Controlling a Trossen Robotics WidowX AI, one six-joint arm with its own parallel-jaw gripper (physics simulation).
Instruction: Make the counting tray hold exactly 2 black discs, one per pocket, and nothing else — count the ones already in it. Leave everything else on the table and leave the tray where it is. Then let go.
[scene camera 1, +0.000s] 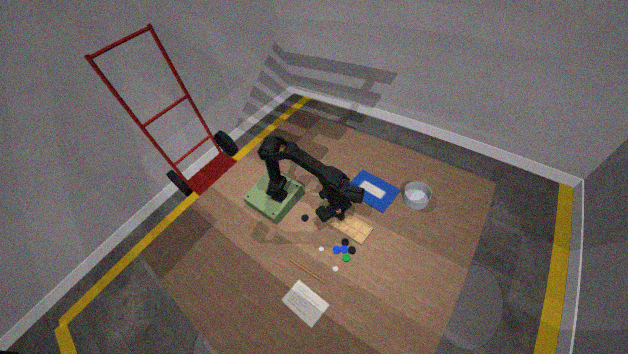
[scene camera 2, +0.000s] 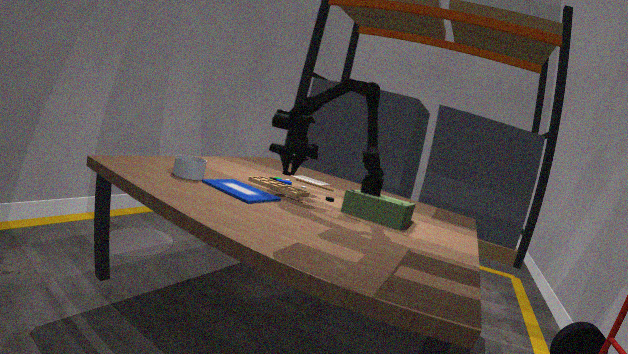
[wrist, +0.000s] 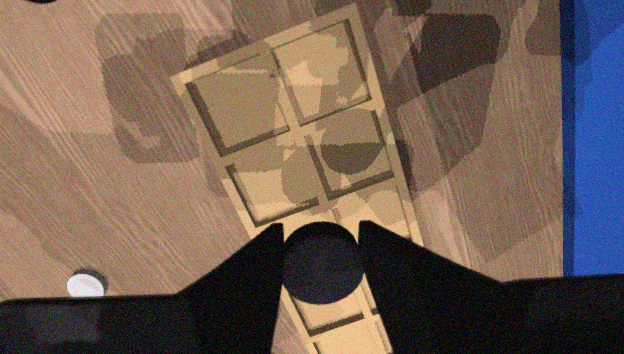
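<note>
My gripper (scene camera 1: 341, 216) (scene camera 2: 288, 172) (wrist: 321, 232) is shut on a black disc (wrist: 322, 272) and holds it above the counting tray (scene camera 1: 361, 234) (wrist: 299, 131). The tray is a pale wooden grid of pockets. The pockets that show in the wrist view hold patches of shadow and no disc that I can see; some are hidden behind the fingers and disc. One loose black disc (scene camera 1: 305, 218) (scene camera 2: 329, 199) lies near the arm's base. Two more black discs, one (scene camera 1: 345, 242) and another (scene camera 1: 352, 250), lie on the table beside the tray.
Two blue discs (scene camera 1: 336, 250) (scene camera 1: 344, 249), a green disc (scene camera 1: 346, 258) and two white discs (scene camera 1: 321, 248) (scene camera 1: 335, 268) lie near the tray. A blue folder (scene camera 1: 389, 201) (scene camera 2: 220, 186) (wrist: 600, 175), grey bowl (scene camera 1: 417, 196) (scene camera 2: 189, 168), thin stick (scene camera 1: 307, 271) and paper (scene camera 1: 306, 304) are around.
</note>
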